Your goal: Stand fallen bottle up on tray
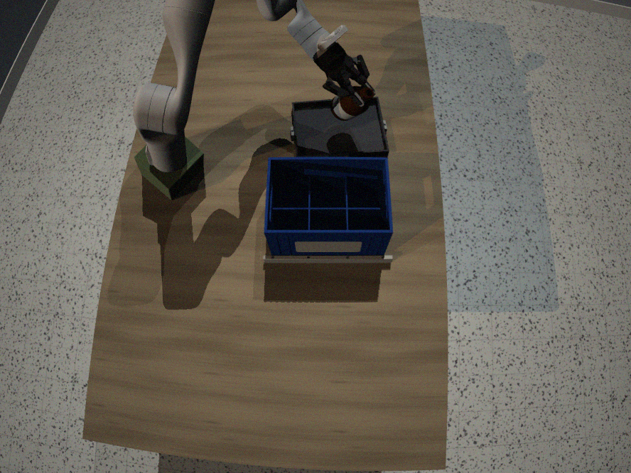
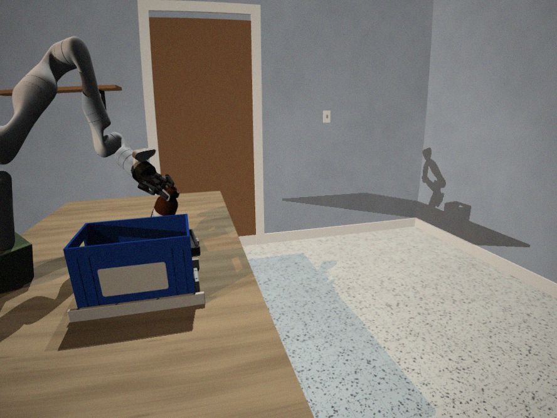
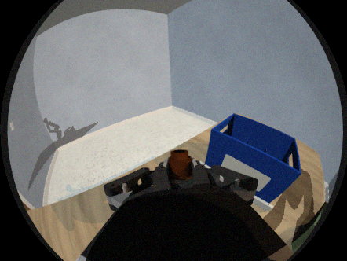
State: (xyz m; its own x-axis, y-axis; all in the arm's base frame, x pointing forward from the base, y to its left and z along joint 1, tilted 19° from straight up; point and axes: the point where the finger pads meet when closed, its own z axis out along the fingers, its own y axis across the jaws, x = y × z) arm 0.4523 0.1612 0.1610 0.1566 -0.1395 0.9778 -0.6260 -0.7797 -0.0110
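My hand is 2 cm past the brown bottle, 2 cm to the right of it and 4 cm above it. Also, from my hand: tray 5 cm behind, 3 cm to the left, 19 cm below; then blue crate 9 cm behind, 26 cm to the right, 11 cm below.
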